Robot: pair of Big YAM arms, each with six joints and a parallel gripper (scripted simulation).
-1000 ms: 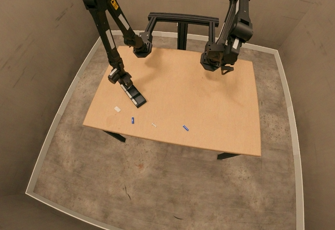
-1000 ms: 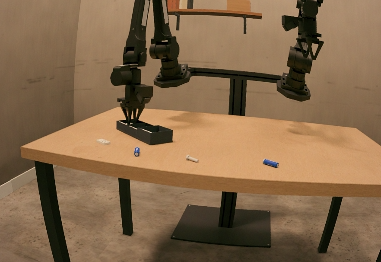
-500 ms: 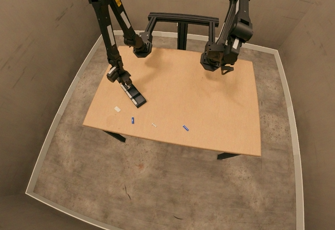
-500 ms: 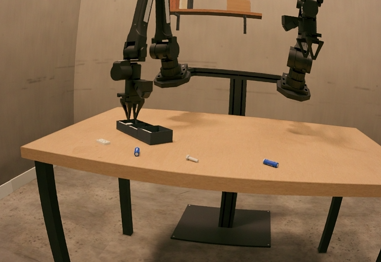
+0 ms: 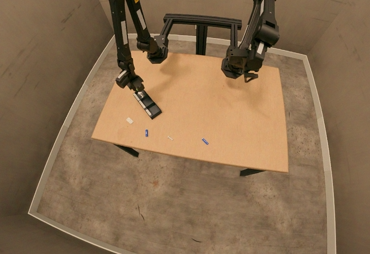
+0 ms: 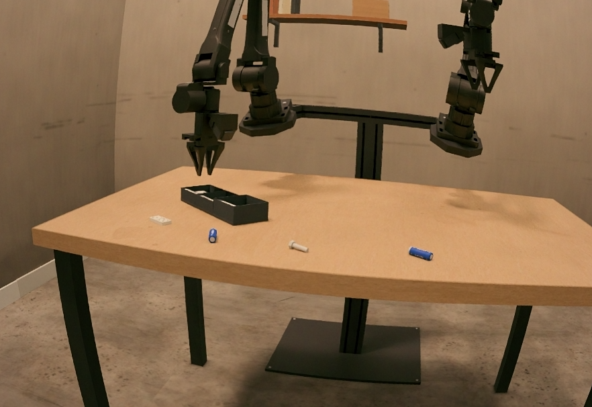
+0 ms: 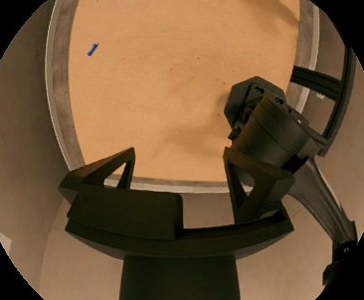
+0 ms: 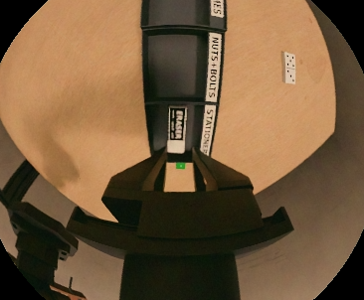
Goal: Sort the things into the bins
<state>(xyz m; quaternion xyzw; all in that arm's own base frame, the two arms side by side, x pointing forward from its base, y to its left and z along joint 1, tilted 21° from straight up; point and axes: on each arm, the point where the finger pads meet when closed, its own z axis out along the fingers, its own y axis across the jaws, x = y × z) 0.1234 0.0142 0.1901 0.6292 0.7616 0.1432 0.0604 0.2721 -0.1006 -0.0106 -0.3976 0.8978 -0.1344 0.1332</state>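
Now: right hand 1 cm past the eraser and 6 cm above it. Also, from my right hand: green die 3 cm behind, 5 cm to the right, 6 cm below; then black bin tray 5 cm ahead, 7 cm to the left, 5 cm below; then flat white block 20 cm ahead, 7 cm below.
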